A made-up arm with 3 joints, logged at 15 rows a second.
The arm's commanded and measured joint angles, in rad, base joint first. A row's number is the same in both.
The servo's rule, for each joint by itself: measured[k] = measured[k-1] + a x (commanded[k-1-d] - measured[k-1]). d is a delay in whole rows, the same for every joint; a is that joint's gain. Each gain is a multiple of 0.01, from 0.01 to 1. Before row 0 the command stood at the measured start. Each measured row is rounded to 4 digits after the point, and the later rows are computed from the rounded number. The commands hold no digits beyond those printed.
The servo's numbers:
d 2
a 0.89 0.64 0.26
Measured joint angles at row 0: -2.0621, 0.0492, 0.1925
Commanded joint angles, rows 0 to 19: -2.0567, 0.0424, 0.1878; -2.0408, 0.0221, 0.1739; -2.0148, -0.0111, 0.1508; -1.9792, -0.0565, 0.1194; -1.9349, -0.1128, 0.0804; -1.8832, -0.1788, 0.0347; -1.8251, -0.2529, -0.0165; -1.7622, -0.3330, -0.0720; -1.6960, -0.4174, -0.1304; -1.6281, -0.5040, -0.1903; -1.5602, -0.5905, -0.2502; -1.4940, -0.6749, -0.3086; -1.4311, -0.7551, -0.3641; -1.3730, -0.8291, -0.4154; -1.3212, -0.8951, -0.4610; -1.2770, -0.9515, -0.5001; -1.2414, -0.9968, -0.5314; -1.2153, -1.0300, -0.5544; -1.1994, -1.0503, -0.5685; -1.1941, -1.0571, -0.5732
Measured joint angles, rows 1 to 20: -2.0621, 0.0492, 0.1925; -2.0621, 0.0492, 0.1925; -2.0573, 0.0448, 0.1913; -2.0426, 0.0303, 0.1868; -2.0179, 0.0038, 0.1774; -1.9835, -0.0348, 0.1623; -1.9402, -0.0847, 0.1410; -1.8895, -0.1449, 0.1134; -1.8322, -0.2140, 0.0796; -1.7699, -0.2902, 0.0402; -1.7041, -0.3716, -0.0042; -1.6365, -0.4563, -0.0526; -1.5686, -0.5422, -0.1040; -1.5022, -0.6271, -0.1572; -1.4389, -0.7090, -0.2110; -1.3802, -0.7859, -0.2641; -1.3277, -0.8558, -0.3153; -1.2826, -0.9170, -0.3633; -1.2459, -0.9681, -0.4070; -1.2187, -1.0077, -0.4453
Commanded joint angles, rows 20 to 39: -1.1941, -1.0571, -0.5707; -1.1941, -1.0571, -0.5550; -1.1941, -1.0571, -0.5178; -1.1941, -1.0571, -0.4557; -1.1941, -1.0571, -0.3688; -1.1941, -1.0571, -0.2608; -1.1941, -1.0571, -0.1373; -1.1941, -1.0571, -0.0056; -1.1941, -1.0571, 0.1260; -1.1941, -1.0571, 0.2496; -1.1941, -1.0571, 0.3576; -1.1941, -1.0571, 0.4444; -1.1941, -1.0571, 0.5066; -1.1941, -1.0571, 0.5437; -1.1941, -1.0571, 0.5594; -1.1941, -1.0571, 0.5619; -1.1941, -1.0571, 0.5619; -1.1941, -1.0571, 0.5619; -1.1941, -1.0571, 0.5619; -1.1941, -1.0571, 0.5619
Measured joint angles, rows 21 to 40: -1.2015, -1.0350, -0.4773; -1.1949, -1.0491, -0.5022; -1.1942, -1.0542, -0.5200; -1.1941, -1.0561, -0.5291; -1.1941, -1.0567, -0.5262; -1.1941, -1.0570, -0.5079; -1.1941, -1.0571, -0.4717; -1.1941, -1.0571, -0.4169; -1.1941, -1.0571, -0.3442; -1.1941, -1.0571, -0.2562; -1.1941, -1.0571, -0.1568; -1.1941, -1.0571, -0.0511; -1.1941, -1.0571, 0.0552; -1.1941, -1.0571, 0.1564; -1.1941, -1.0571, 0.2475; -1.1941, -1.0571, 0.3245; -1.1941, -1.0571, 0.3856; -1.1941, -1.0571, 0.4314; -1.1941, -1.0571, 0.4653; -1.1941, -1.0571, 0.4904
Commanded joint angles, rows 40 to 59: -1.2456, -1.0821, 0.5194; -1.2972, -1.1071, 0.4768; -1.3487, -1.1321, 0.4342; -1.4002, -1.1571, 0.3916; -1.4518, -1.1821, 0.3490; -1.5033, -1.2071, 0.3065; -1.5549, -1.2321, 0.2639; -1.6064, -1.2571, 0.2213; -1.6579, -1.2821, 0.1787; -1.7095, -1.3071, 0.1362; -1.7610, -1.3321, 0.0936; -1.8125, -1.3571, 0.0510; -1.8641, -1.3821, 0.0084; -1.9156, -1.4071, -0.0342; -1.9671, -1.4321, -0.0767; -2.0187, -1.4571, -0.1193; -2.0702, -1.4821, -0.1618; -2.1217, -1.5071, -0.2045; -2.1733, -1.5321, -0.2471; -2.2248, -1.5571, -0.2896
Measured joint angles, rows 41 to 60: -1.1941, -1.0571, 0.5090; -1.1941, -1.0571, 0.5228; -1.2399, -1.0731, 0.5219; -1.2909, -1.0949, 0.5102; -1.3423, -1.1187, 0.4904; -1.3938, -1.1433, 0.4647; -1.4454, -1.1681, 0.4346; -1.4969, -1.1931, 0.4013; -1.5485, -1.2181, 0.3656; -1.6000, -1.2431, 0.3281; -1.6515, -1.2681, 0.2893; -1.7031, -1.2931, 0.2495; -1.7546, -1.3181, 0.2090; -1.8061, -1.3431, 0.1679; -1.8577, -1.3681, 0.1264; -1.9092, -1.3931, 0.0846; -1.9607, -1.4181, 0.0427; -2.0123, -1.4431, 0.0006; -2.0638, -1.4681, -0.0416; -2.1153, -1.4931, -0.0840
